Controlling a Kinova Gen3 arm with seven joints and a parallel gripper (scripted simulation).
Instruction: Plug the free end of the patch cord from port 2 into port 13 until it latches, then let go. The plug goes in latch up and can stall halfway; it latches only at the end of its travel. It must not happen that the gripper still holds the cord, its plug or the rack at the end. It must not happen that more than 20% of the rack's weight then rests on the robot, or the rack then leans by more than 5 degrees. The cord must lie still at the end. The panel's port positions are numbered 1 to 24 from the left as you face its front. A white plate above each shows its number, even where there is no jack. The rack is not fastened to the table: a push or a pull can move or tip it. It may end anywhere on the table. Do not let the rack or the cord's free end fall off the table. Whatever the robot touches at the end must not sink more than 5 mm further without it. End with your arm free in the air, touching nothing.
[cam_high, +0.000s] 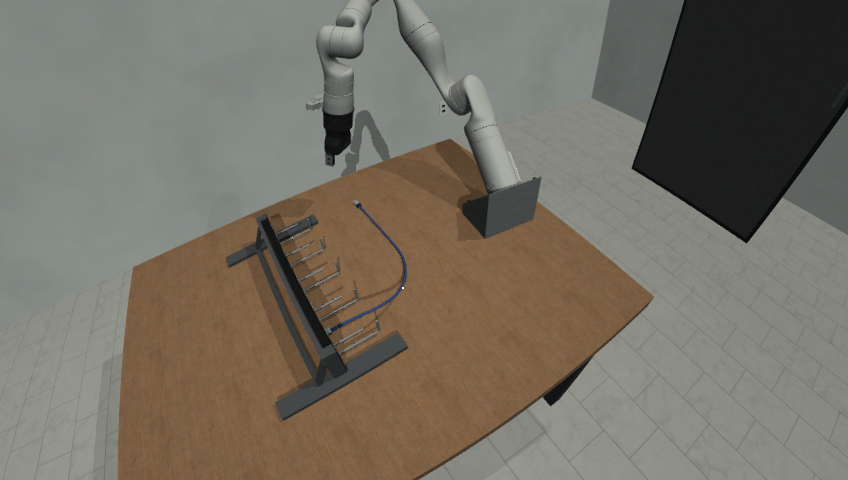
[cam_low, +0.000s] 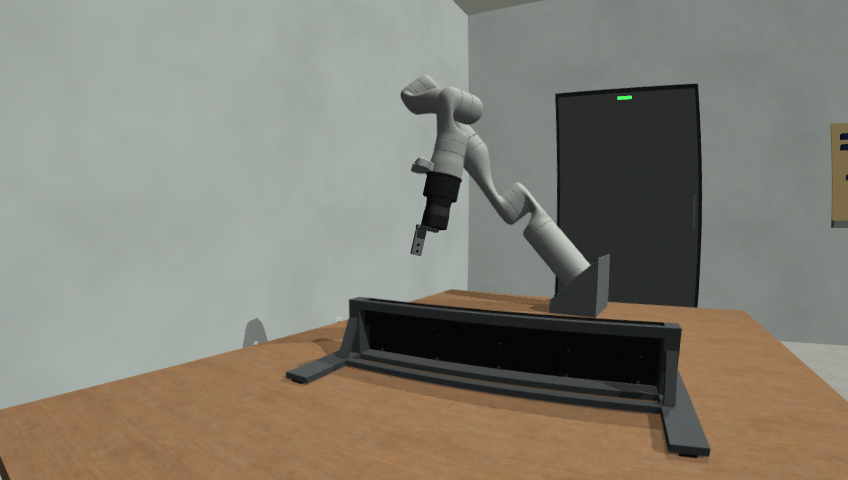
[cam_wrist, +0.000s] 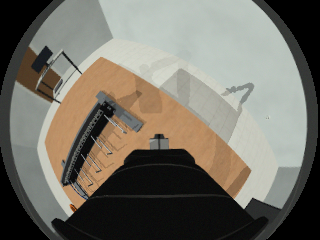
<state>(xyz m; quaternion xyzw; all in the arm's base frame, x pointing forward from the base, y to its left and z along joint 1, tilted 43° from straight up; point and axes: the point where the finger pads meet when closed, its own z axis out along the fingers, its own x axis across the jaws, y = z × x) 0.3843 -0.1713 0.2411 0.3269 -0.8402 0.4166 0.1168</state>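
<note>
Now: the pale plug 17 cm below my hand, 4 cm behind it and 1 cm to the left of it.
</note>
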